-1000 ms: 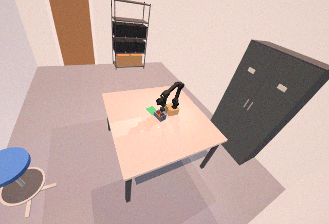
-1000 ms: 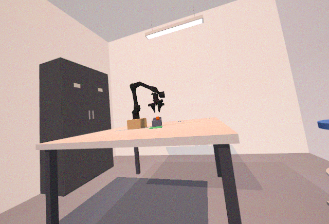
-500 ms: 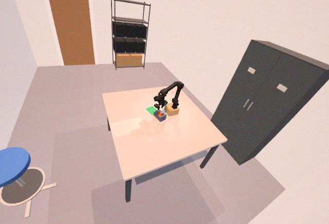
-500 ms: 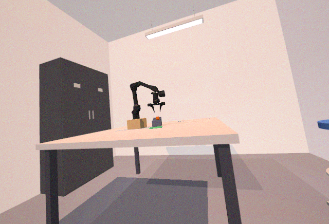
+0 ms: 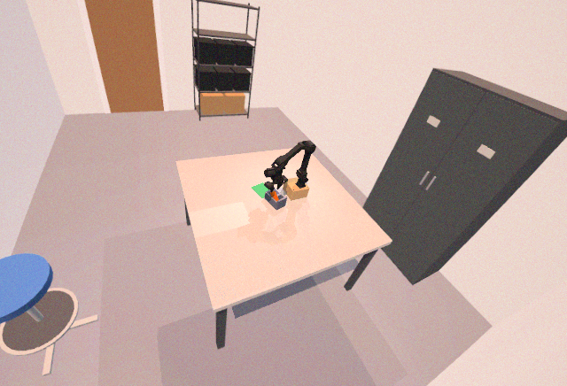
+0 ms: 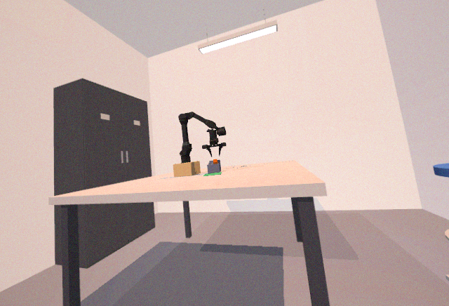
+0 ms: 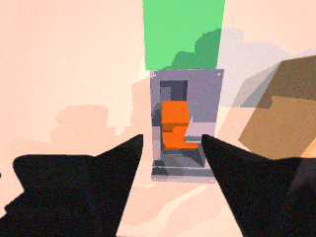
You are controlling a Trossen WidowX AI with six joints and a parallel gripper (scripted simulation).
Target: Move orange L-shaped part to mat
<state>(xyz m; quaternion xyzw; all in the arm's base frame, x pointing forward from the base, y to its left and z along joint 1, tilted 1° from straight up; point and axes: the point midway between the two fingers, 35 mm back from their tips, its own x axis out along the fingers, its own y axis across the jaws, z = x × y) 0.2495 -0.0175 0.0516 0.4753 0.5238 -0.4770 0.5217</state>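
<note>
Right now the orange L-shaped part is 20 mm behind my gripper tip, 30 mm to the left of it and 80 mm below it. Also, from my gripper tip: green mat: 10 mm behind, 150 mm to the right, 130 mm below.
</note>
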